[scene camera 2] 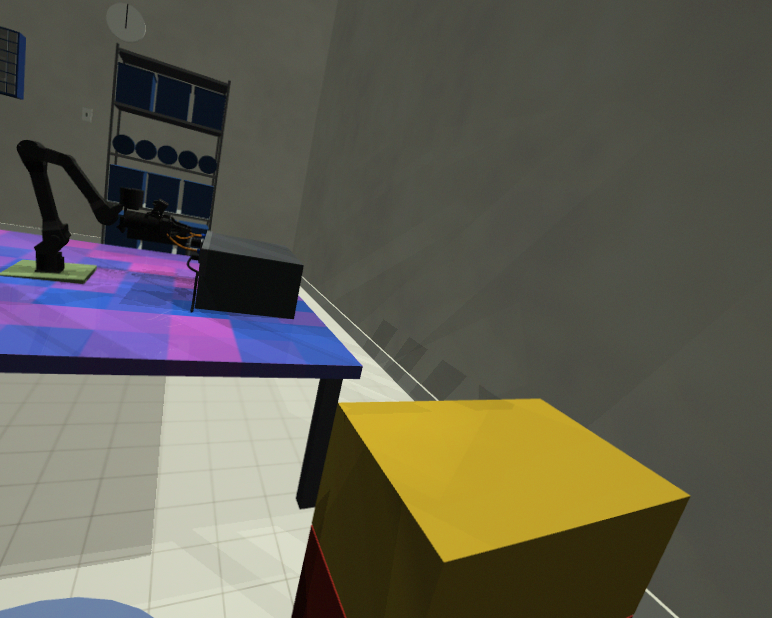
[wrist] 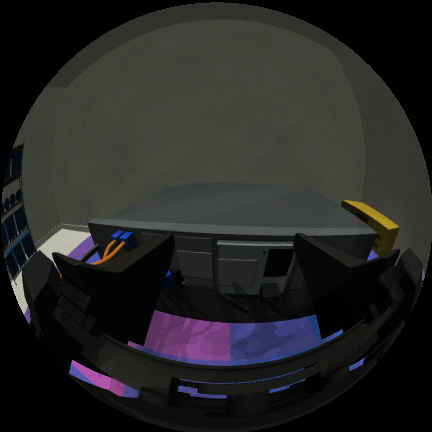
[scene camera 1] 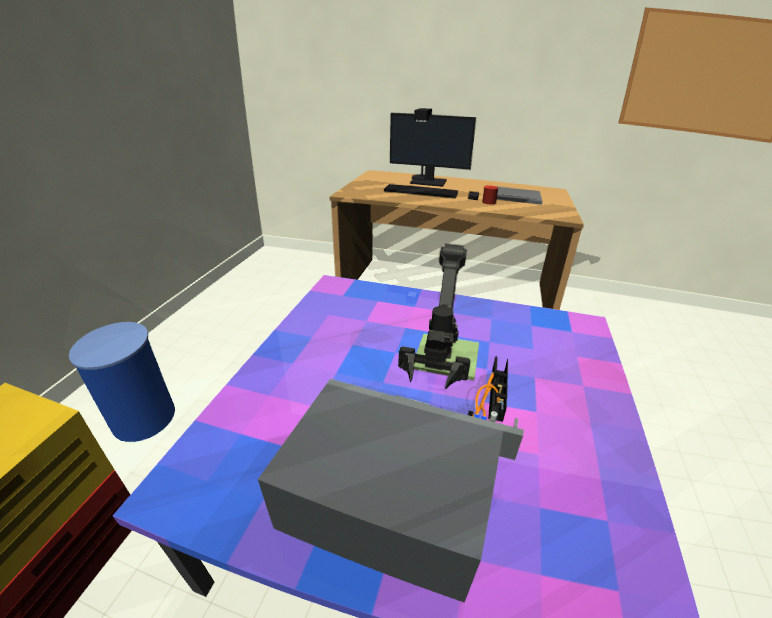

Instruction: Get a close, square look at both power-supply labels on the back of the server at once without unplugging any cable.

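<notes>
The grey server lies on the table with its back facing the arm. My gripper is open and empty, in front of the server's back. Between its fingers in the wrist view are a grey panel and a lighter-framed module with a pale rectangle and a dark opening. No label text is readable. The back looks fairly square, tilting slightly. The left finger hides part of it; the right finger covers its right part. Orange cables run to blue plugs.
A black upright bracket stands beside the cables. A dark lever sticks out low at the back. The arm's base stands on a green plate. A yellow box and a blue bin stand off the table.
</notes>
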